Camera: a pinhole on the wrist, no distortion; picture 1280 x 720 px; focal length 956.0 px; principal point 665.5 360.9 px. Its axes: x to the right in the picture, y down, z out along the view. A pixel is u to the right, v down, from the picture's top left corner.
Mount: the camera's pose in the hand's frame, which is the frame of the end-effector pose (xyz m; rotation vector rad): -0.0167 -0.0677 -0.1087 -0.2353 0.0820 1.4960
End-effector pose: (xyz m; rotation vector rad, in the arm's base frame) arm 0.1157 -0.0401 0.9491 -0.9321 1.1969 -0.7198
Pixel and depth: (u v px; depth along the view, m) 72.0 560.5 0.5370
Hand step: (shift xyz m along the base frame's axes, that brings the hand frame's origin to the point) 0.4123 0.1492 0.3813
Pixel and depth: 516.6 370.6 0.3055
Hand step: 0.1813 0.0632 0.0873
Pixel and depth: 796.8 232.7 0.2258
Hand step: 0.1041 0.0305 0.0060
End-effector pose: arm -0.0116 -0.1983 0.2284 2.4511 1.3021 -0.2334
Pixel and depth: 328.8 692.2 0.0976
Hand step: -0.1005 -0.0027 0.0101
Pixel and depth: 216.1 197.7 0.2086
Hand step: -0.1034 0.0119 -0.1347
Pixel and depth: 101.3 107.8 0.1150
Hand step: -0.0934 0.0483 -0.0438
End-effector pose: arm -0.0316 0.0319 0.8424 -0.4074 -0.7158 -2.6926
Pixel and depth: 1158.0 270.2 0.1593
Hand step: 0.0316 -0.0176 0.0420
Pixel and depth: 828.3 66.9 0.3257
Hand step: 0.0051 0.0555 0.2140
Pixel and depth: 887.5 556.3 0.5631
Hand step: 0.3004 0.0995 0.3525
